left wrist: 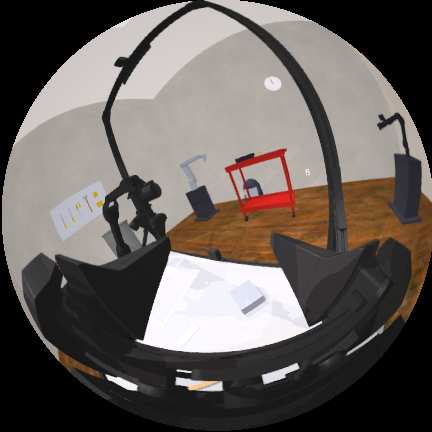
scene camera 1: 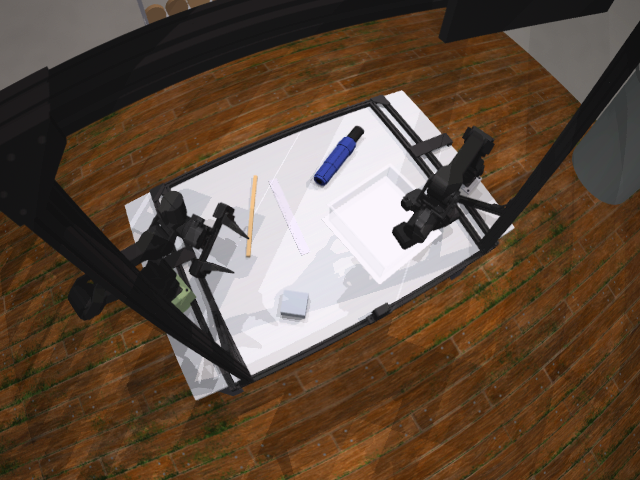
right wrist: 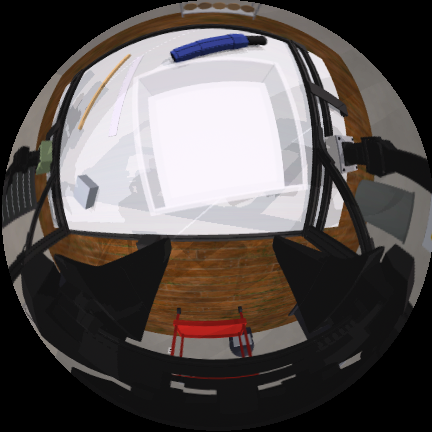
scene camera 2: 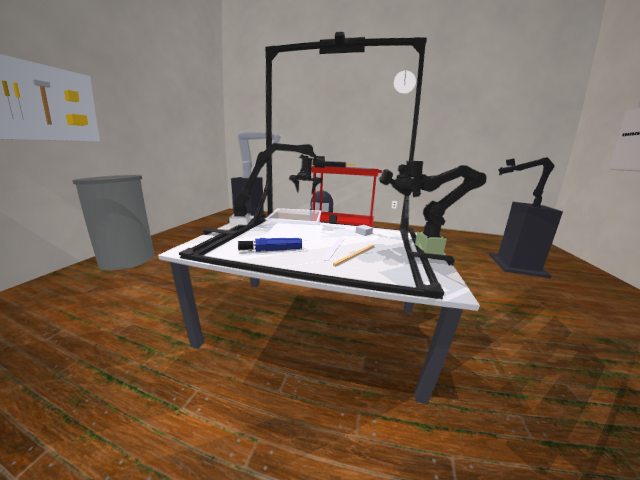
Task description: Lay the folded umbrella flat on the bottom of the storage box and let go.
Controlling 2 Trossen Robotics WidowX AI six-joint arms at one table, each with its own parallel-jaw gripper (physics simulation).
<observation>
my left gripper: open, holds nothing
my right gripper: open, holds nothing
a storage box: on the table
a folded blue umbrella: on the table
</observation>
